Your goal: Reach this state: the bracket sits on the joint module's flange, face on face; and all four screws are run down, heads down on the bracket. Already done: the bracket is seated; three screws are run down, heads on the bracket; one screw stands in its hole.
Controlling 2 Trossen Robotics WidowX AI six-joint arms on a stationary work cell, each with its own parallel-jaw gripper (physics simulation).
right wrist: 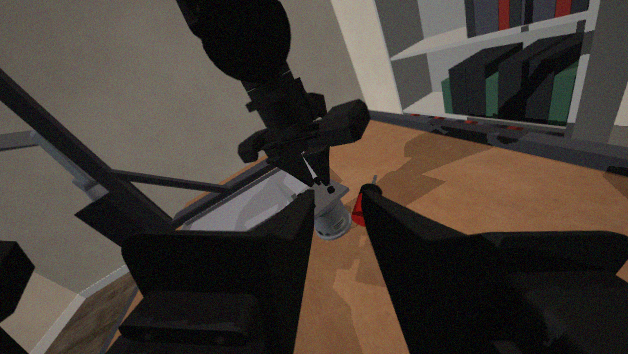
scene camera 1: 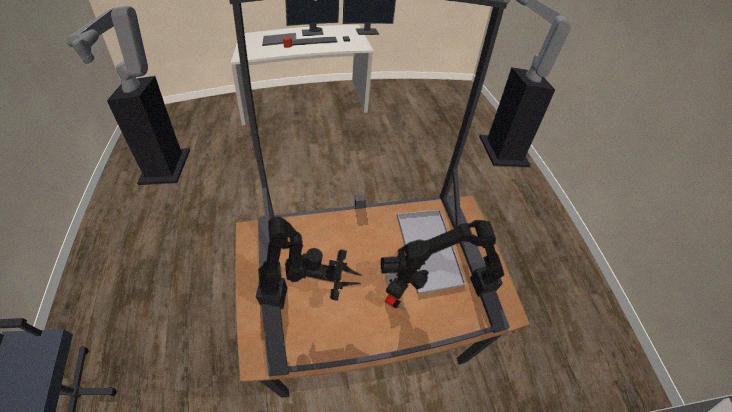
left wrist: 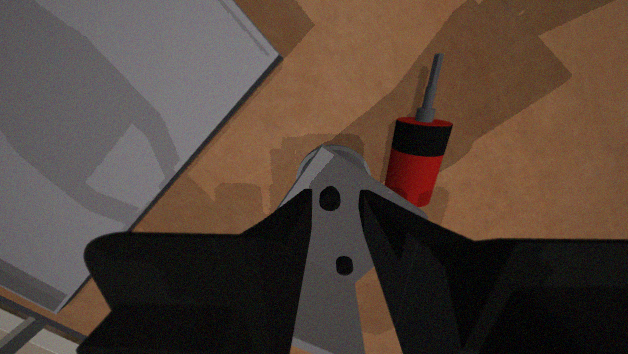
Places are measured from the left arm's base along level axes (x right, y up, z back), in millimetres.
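Pixels of known places: left gripper, fingertip midpoint: [right wrist: 319, 184] [scene camera 1: 401, 285] [left wrist: 335, 197]; right gripper, fingertip midpoint: [right wrist: 337, 197] [scene camera 1: 361, 279]; left arm's base at its link origin: [scene camera 1: 489, 276]; right arm's base at its link origin: [scene camera 1: 270, 287].
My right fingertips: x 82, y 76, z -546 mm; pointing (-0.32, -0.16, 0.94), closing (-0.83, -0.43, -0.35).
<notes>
For each thing: its middle in the pictures, then the offset to it from my right fingertips.
- grey bracket at the middle of its body: [left wrist: 339, 251] [right wrist: 311, 186] [scene camera 1: 397, 281] dy -72, dx -1, dz +148 mm
- round grey joint module at the middle of its body: [left wrist: 334, 199] [right wrist: 325, 210] dy -122, dx -1, dz +148 mm
- black driver at the middle of its body: [left wrist: 420, 134] [right wrist: 370, 195] [scene camera 1: 396, 303] dy -137, dx -73, dz +136 mm
- shallow grey tray at the middle of its body: [left wrist: 15, 143] [right wrist: 243, 208] [scene camera 1: 430, 248] dy -146, dx +157, dz +365 mm
The grey bracket [left wrist: 335, 230] [right wrist: 325, 199] sits on the round grey joint module [left wrist: 352, 154] [right wrist: 332, 223]. Two black screw heads show on it between the left fingers in the left wrist view; the fingers hide the other screws. How far the screws are down I cannot tell. My left gripper [left wrist: 335, 197] points down over the bracket, fingertips close to one screw head, partly open with nothing gripped; in scene camera 1 its fingertips are hidden. My right gripper [scene camera 1: 360, 279] [right wrist: 337, 197] is partly open and empty, to the left of the module in scene camera 1, pointing toward it.
A red and black driver [scene camera 1: 391, 300] [left wrist: 415, 172] [right wrist: 358, 212] with a grey bit lies on the table close beside the module. A shallow grey tray [scene camera 1: 432, 222] [left wrist: 200, 60] [right wrist: 215, 217] lies on the module's other side, under the left arm. Dark frame posts stand at the table's sides.
</notes>
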